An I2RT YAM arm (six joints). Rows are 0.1 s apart.
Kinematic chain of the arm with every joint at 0, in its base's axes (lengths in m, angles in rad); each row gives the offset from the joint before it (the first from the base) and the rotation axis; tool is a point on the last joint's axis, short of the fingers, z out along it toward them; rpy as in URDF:
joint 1: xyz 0 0 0.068 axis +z
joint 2: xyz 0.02 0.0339 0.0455 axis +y
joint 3: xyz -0.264 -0.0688 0 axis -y
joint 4: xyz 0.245 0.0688 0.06 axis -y
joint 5: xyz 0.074 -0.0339 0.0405 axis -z
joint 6: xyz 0.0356 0 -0.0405 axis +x
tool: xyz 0 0 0 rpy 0 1.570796 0
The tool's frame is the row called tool.
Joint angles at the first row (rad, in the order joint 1, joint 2, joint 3, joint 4, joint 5, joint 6):
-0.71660 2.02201 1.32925 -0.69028 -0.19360 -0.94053
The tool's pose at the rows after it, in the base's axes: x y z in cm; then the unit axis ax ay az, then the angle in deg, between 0 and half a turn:
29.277 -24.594 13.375 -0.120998 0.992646 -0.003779 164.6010
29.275 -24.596 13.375 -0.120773 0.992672 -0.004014 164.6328
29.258 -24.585 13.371 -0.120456 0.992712 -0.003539 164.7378
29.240 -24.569 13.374 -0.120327 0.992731 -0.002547 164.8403
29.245 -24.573 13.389 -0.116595 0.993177 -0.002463 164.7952
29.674 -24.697 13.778 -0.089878 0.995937 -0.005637 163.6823
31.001 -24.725 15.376 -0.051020 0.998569 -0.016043 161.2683
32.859 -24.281 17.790 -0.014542 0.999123 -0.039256 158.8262
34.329 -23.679 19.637 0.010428 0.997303 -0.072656 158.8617
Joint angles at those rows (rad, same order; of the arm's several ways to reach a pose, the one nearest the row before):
-0.71660 2.02203 1.32926 -0.69027 -0.19360 -0.94091
-0.71660 2.02201 1.32926 -0.69028 -0.19284 -0.94053
-0.71661 2.02202 1.32928 -0.69221 -0.19208 -0.94015
-0.71660 2.02203 1.32967 -0.69526 -0.19207 -0.94015
-0.71660 2.02162 1.32961 -0.69446 -0.19207 -0.93251
-0.71203 2.02123 1.34373 -0.68455 -0.19551 -0.87149
-0.69066 2.01476 1.39677 -0.68684 -0.19512 -0.76657
-0.65060 2.00215 1.46999 -0.69676 -0.16384 -0.65136
-0.61132 1.99951 1.53601 -0.72041 -0.08793 -0.57317

